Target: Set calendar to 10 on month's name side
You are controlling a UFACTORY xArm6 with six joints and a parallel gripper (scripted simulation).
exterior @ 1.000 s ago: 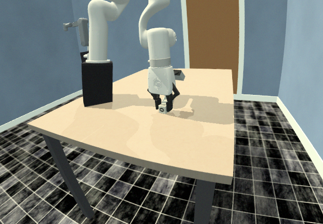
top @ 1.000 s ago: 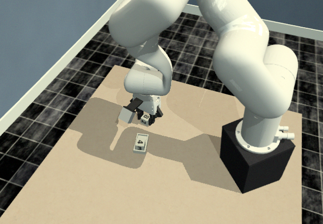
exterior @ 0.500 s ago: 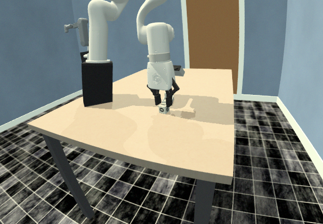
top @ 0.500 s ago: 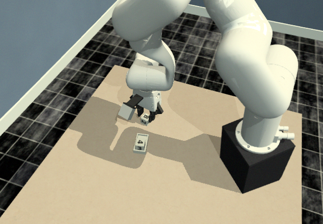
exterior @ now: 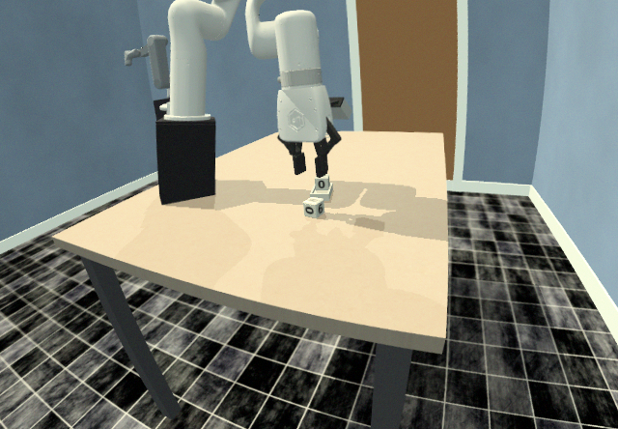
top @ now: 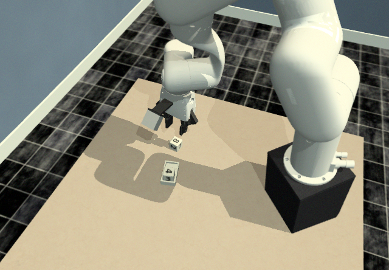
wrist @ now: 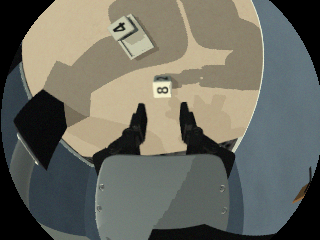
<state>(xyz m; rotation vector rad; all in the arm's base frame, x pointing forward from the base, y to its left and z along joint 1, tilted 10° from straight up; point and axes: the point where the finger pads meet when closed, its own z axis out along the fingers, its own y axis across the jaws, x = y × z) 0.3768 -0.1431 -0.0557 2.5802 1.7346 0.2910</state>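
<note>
Right now the white cube is 9 cm below my hand. Also, from my hand: tray: 11 cm to the left, 10 cm below, 1 cm behind.
</note>
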